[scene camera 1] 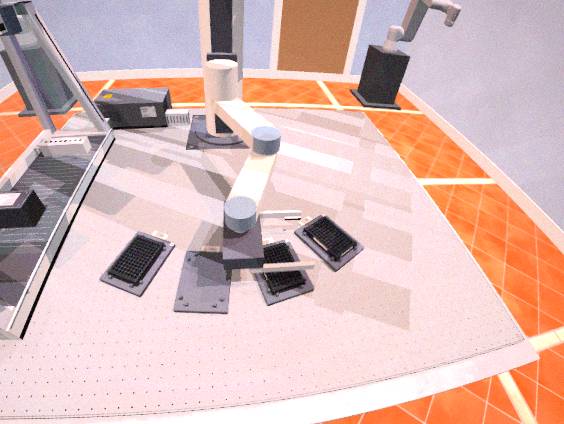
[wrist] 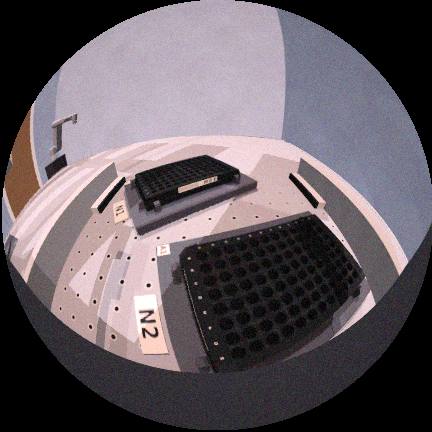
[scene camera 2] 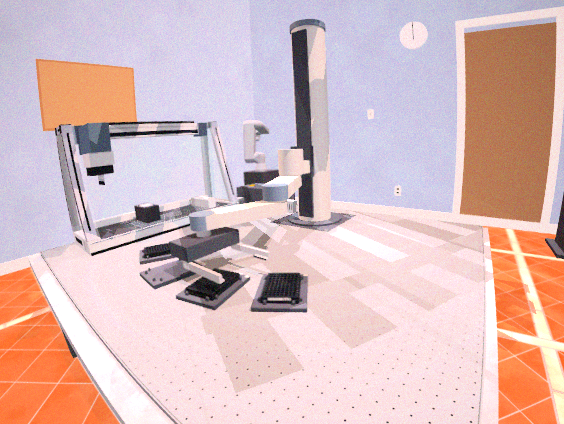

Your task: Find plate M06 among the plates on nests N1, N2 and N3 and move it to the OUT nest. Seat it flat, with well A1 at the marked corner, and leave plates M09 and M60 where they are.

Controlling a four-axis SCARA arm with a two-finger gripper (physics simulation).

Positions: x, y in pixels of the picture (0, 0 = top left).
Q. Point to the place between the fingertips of my gripper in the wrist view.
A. At 205, 162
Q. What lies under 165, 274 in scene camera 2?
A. A grey OUT nest.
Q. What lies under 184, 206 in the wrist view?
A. A grey N1 nest.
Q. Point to a grey N2 nest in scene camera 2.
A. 243, 279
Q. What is my gripper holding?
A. Nothing.
